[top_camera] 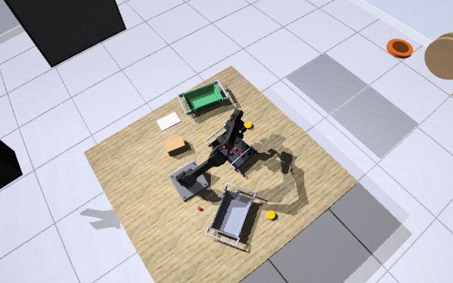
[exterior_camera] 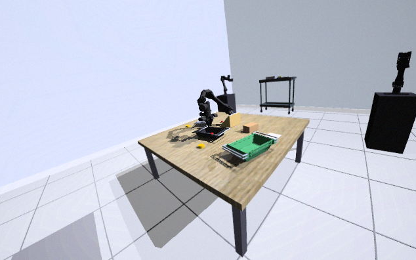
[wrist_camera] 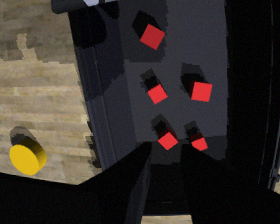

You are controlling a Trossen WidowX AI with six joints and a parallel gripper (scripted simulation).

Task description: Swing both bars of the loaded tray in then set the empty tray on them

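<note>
Now: the grey tray 350 mm to the right of my gripper tip, 280 mm behind it and 60 mm below it. The rest, counted from my gripper tip: tan box: 290 mm behind, 250 mm to the left, 70 mm below; then small red cube: 410 mm behind, 200 mm to the right, 90 mm below; then white card: 470 mm to the left, 210 mm behind, 100 mm below.
</note>
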